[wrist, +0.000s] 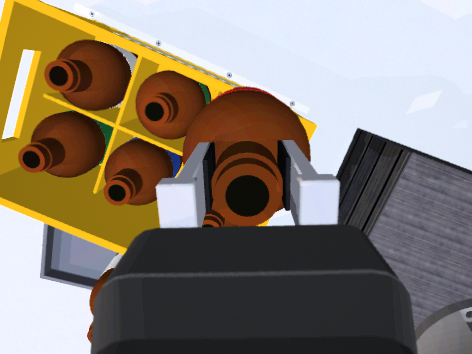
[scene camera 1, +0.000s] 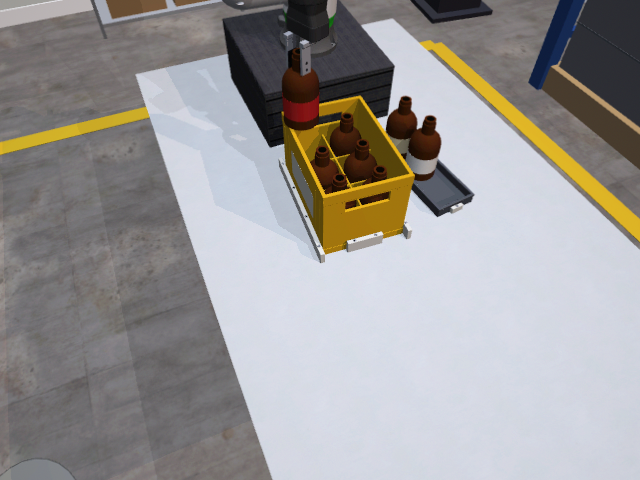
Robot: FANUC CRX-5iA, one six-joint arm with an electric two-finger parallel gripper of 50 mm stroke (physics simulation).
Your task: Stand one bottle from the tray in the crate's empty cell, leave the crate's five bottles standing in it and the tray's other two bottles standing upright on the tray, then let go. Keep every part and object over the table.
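Frame: origin at the arm's base, x ahead, y left, z up, level; metres.
Seen in the pictures: gripper, fingertip midpoint: [wrist: 246, 163] [scene camera 1: 298, 69].
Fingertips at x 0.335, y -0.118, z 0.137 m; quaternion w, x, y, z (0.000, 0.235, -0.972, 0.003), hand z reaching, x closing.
Note:
A point is followed by its place in that frame.
My gripper [scene camera 1: 297, 60] @[x 0.335, y -0.118, z 0.137 m] [wrist: 246, 163] @[x 0.335, y -0.118, z 0.137 m] is shut on the neck of a brown bottle with a red label [scene camera 1: 300, 95] @[x 0.368, y -0.125, z 0.102 m] [wrist: 245, 117] @[x 0.345, y -0.137, z 0.131 m]. The bottle hangs upright, its lower end overlapping the far left corner of the yellow crate [scene camera 1: 367, 222] @[x 0.550, y -0.040, z -0.098 m] [wrist: 50, 219] @[x 0.463, y 0.040, z 0.007 m] in the scene view; its base is hidden in the wrist view. Five brown bottles stand in the crate, among them one at the back [scene camera 1: 345, 140] @[x 0.347, y -0.019, z -0.050 m] and one at the front left [wrist: 95, 75] @[x 0.485, y -0.095, z -0.041 m]. Two white-labelled bottles [scene camera 1: 401, 124] @[x 0.324, y 0.129, z -0.057 m] [scene camera 1: 423, 147] @[x 0.408, y 0.146, z -0.062 m] stand upright on the dark tray [scene camera 1: 448, 188] @[x 0.457, y 0.207, z -0.163 m] [wrist: 80, 255] @[x 0.468, y 0.192, z -0.163 m]. The held bottle hides the cell beneath it.
A dark robot pedestal [scene camera 1: 330, 95] @[x 0.167, y 0.006, z -0.056 m] [wrist: 420, 225] @[x 0.138, y -0.103, z -0.006 m] stands behind the crate. White guide pieces [scene camera 1: 364, 241] @[x 0.562, y -0.047, z -0.144 m] [wrist: 158, 43] @[x 0.464, y -0.146, z -0.138 m] lie along the crate's base. The tray is right of the crate in the scene view. The white table's left edge runs beside yellow floor tape [scene camera 1: 77, 125].

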